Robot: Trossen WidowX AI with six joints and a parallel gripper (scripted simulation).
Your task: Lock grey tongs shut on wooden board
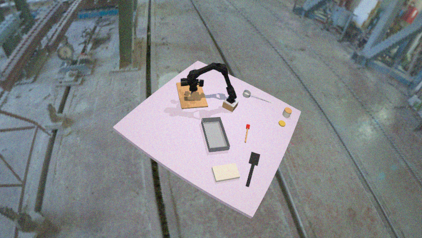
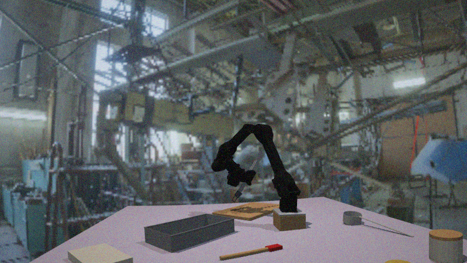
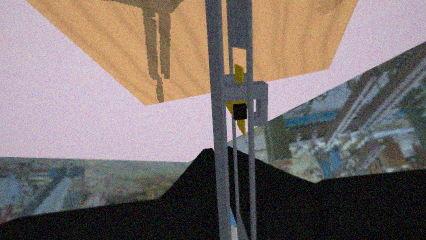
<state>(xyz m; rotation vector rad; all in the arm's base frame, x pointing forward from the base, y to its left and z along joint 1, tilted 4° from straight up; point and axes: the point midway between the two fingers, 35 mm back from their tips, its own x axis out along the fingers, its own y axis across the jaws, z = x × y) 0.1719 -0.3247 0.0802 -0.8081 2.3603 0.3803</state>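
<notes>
Right now my gripper tip is 4 cm short of the yellow piece and 3 cm to the right of it. The rest, counted from my gripper tip: red-tipped spatula 63 cm to the left, 14 cm below, 1 cm behind; wooden board 14 cm below; grey roasting tin 46 cm to the left, 23 cm ahead, 12 cm below.
</notes>
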